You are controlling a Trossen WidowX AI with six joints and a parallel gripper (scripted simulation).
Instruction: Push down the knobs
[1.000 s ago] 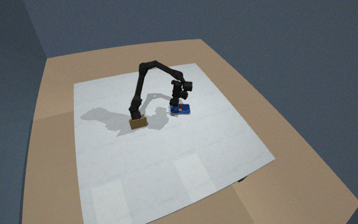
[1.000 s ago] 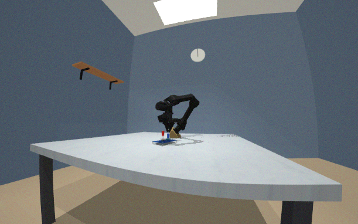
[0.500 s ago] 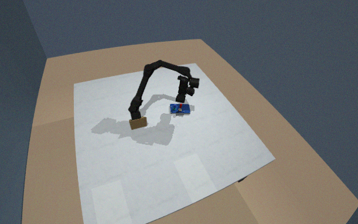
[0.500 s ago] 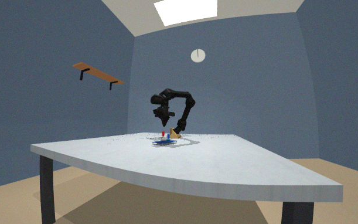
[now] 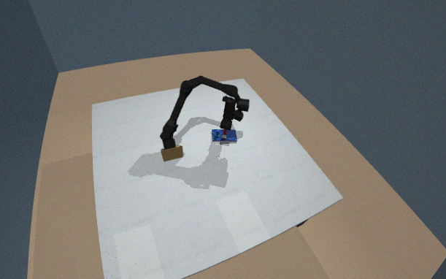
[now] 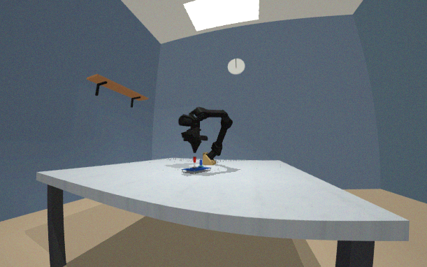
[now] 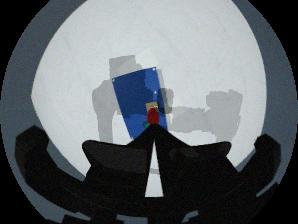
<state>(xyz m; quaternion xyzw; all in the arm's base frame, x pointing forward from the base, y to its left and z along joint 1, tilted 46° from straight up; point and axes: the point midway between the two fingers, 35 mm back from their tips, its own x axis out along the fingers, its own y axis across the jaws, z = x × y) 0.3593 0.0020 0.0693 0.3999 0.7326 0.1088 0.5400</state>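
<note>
The red knob lies 40 mm below my gripper tip.
</note>
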